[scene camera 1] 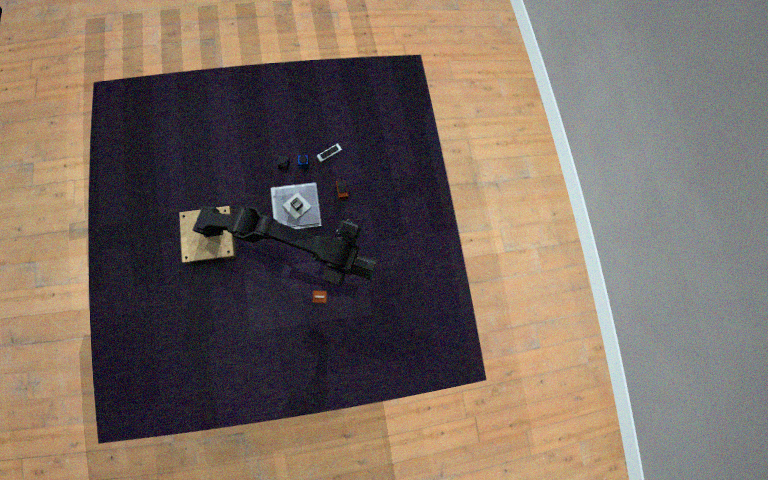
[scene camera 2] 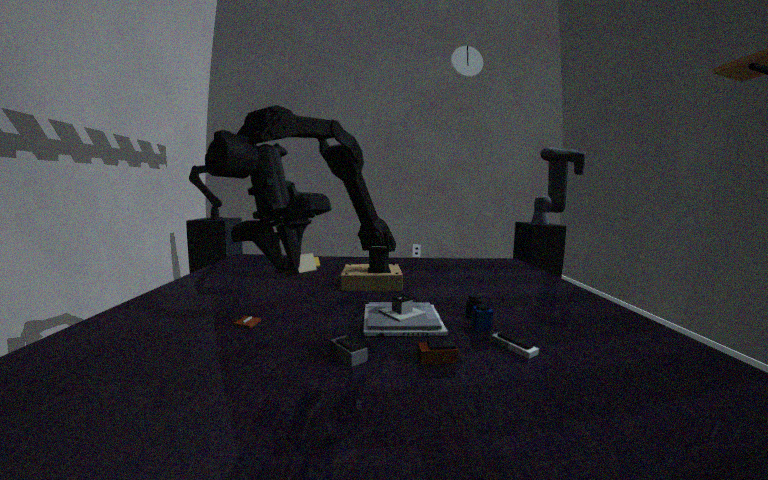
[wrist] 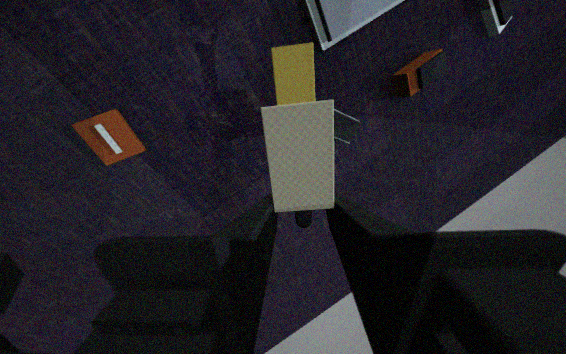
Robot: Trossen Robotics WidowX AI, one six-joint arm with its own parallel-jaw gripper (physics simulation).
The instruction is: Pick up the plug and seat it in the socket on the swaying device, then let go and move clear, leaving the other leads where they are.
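Observation:
The plug (scene camera 2: 307,262) (wrist: 303,155) has a cream body and a yellow tip. My gripper (scene camera 2: 291,267) (wrist: 301,198) is shut on its cream body, with the yellow tip pointing away from the fingers. The plug is held in the air, to the left of the device in scene camera 2; the arm hides it in scene camera 1. The swaying device (scene camera 1: 310,190) (scene camera 2: 376,323) (wrist: 357,17) is a grey plate on a white base. A small grey socket block (scene camera 1: 296,203) (scene camera 2: 402,306) stands on a pale, diamond-turned square on it. The socket is out of the wrist view.
An orange square piece (scene camera 1: 320,296) (scene camera 2: 248,322) (wrist: 110,142) has a white strip. Around the device lie an orange-and-black block (scene camera 1: 342,192) (scene camera 2: 438,354), a grey block (scene camera 2: 351,353), a white-framed piece (scene camera 1: 329,152) (scene camera 2: 515,344), a blue piece (scene camera 1: 303,160) (scene camera 2: 482,318) and a black one (scene camera 1: 283,163).

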